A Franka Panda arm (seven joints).
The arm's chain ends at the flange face. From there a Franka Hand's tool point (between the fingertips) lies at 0.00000 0.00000 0.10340 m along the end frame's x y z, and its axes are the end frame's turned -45 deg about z.
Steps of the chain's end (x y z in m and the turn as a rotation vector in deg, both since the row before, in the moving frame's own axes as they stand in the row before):
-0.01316 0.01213 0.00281 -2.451 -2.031 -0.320
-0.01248 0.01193 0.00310 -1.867 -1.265 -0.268
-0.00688 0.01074 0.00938 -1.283 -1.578 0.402
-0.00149 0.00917 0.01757 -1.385 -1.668 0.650
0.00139 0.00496 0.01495 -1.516 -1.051 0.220
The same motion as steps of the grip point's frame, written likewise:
-0.02360 -0.00018 0.00265 -0.297 -3.169 -0.320
-0.02125 0.00039 0.00302 -0.426 -2.215 -0.268
-0.01611 0.00234 0.00931 0.209 -2.023 0.402
-0.01143 0.00505 0.01750 0.200 -2.159 0.650
-0.00580 0.00508 0.01490 -0.329 -1.815 0.220

